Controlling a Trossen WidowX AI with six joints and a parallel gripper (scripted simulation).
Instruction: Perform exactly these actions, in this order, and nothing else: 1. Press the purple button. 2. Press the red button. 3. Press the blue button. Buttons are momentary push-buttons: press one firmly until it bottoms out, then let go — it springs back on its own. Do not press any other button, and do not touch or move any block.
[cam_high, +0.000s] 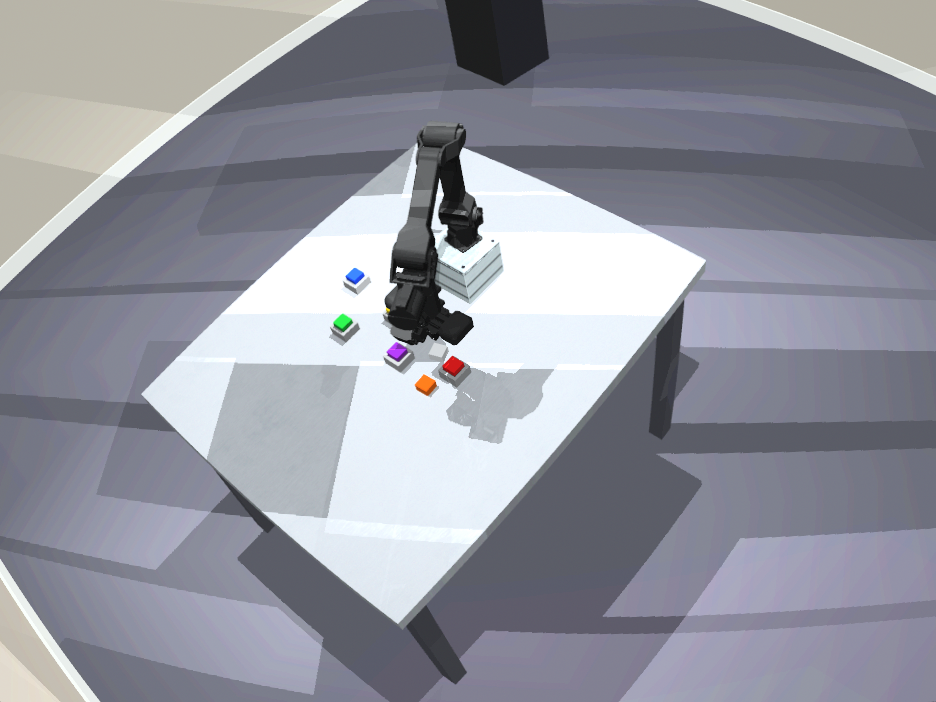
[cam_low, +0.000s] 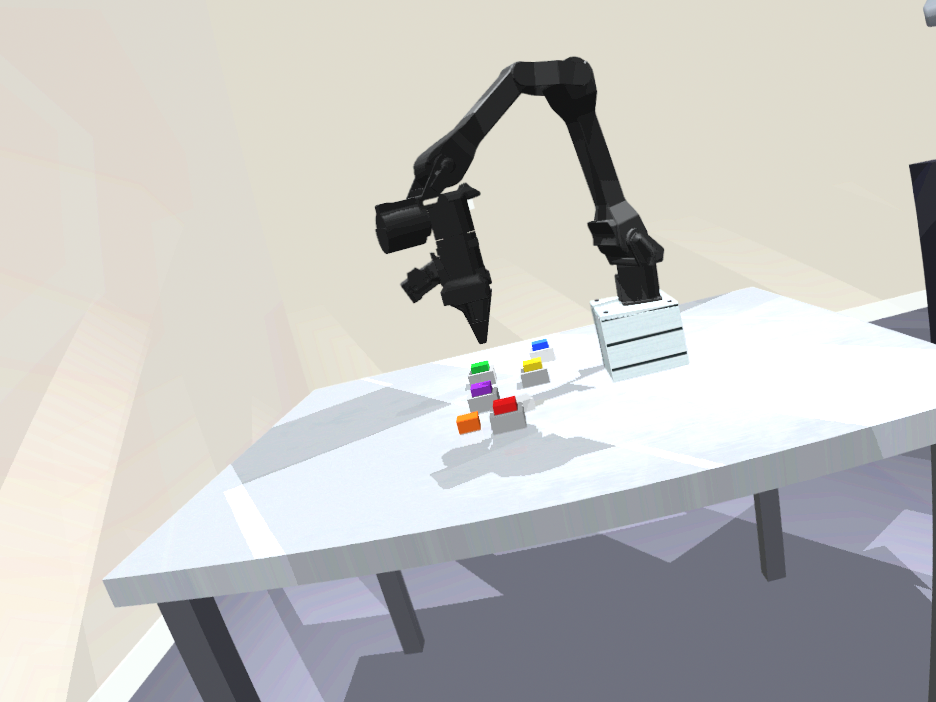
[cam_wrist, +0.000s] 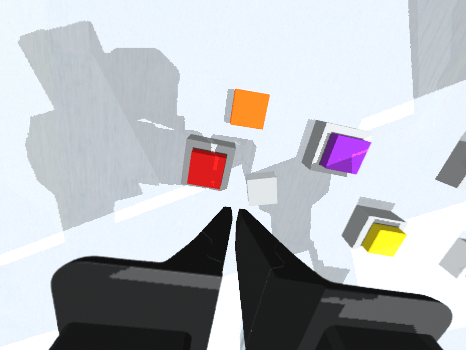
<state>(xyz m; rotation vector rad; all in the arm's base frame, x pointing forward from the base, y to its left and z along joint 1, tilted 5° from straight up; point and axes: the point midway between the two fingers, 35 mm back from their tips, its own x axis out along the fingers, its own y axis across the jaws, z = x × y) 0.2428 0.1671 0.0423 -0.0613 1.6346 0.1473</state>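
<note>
Now: gripper tip 90 mm above the red button, 20 mm to the right of it and 10 mm past it. Also, from my gripper tip: small white block: 110 mm below, 40 mm to the right, 30 mm behind; purple button: 100 mm to the right, 90 mm below, 40 mm ahead; orange block: 110 mm below, 50 mm ahead.
</note>
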